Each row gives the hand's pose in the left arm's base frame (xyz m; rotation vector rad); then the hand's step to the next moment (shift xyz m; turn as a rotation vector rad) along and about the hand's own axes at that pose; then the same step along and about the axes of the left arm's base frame.
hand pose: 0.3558 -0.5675 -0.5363 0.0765 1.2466 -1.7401
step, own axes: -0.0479 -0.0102 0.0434 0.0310 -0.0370 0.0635
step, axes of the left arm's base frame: 0.0378 -0.0015 0.0534 -0.0149 -0.0677 0.0395
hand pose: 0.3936 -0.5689 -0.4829 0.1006 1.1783 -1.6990
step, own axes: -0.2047 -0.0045 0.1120 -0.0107 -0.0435 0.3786
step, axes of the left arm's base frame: 0.1432 0.0570 0.1752 0.1388 -0.2705 0.2301
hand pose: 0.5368 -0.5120 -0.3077 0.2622 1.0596 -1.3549
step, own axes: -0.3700 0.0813 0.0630 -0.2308 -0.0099 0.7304
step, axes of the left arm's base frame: 0.1528 0.2216 0.2739 0.3624 -0.3634 0.5687
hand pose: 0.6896 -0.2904 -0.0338 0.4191 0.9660 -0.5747
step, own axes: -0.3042 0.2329 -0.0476 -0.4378 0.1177 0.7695
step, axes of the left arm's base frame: -0.0189 0.2892 0.2551 0.3762 -0.2314 0.7763
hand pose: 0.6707 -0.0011 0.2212 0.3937 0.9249 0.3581
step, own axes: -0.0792 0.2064 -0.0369 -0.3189 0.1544 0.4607
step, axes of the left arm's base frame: -0.1007 0.1498 0.1328 0.1830 -0.0915 0.5440
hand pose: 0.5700 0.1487 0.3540 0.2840 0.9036 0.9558
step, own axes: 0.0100 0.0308 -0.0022 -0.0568 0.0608 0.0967
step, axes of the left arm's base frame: -0.0171 0.0253 0.0110 0.0245 0.0052 0.1251
